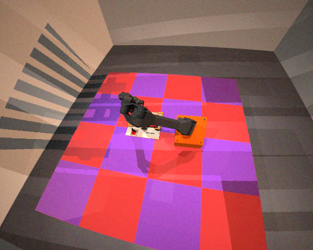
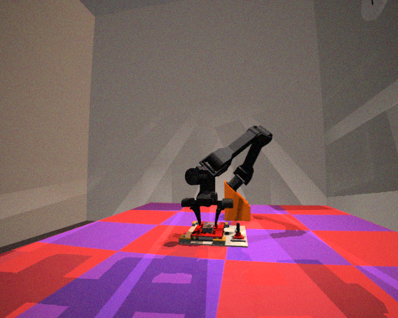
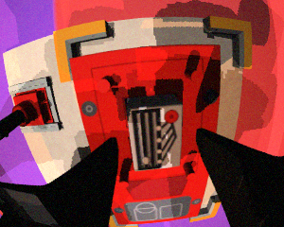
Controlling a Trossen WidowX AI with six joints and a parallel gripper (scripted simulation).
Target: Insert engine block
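The engine block lies 20 mm below my gripper tip and 10 mm to the left of it. From my gripper tip the other things lie so: stand (110 mm to the left, 10 mm below).
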